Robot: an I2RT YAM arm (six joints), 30 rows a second.
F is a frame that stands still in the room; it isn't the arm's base.
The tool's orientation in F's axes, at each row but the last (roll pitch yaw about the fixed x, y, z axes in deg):
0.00 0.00 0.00
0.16 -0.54 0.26
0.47 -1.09 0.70
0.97 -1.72 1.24
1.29 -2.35 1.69
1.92 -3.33 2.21
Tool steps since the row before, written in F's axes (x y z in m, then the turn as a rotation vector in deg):
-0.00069 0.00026 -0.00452 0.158 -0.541 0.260
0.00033 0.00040 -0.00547 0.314 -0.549 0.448
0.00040 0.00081 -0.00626 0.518 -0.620 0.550
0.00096 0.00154 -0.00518 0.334 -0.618 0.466
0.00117 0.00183 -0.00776 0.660 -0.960 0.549
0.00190 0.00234 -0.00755 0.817 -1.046 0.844
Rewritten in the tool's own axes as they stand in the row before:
-0.00069 0.00026 -0.00452 0.158 -0.541 0.260
0.00028 0.00038 -0.00547 0.316 -0.549 0.447
0.00029 0.00075 -0.00627 0.521 -0.622 0.545
0.00084 0.00143 -0.00523 0.334 -0.617 0.467
0.00090 0.00162 -0.00784 0.653 -0.967 0.545
0.00155 0.00201 -0.00772 0.824 -1.049 0.833

